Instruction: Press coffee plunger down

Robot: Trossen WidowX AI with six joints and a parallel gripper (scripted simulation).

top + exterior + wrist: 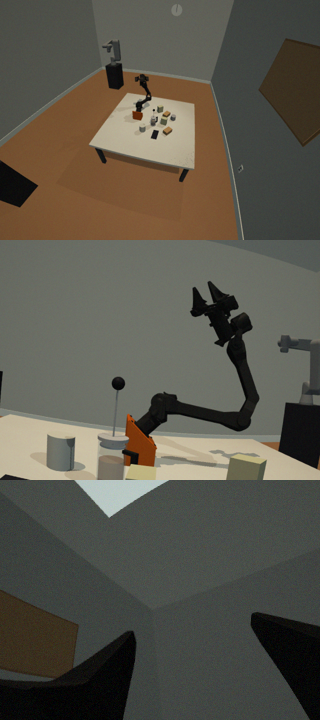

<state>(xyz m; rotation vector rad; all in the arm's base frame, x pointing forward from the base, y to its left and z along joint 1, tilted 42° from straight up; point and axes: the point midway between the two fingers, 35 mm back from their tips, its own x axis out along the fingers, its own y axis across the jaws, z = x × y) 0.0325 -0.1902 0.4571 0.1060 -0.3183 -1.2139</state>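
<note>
My gripper tip is now 480 mm above the coffee press, 250 mm short of it and 190 mm to the left of it.
</note>
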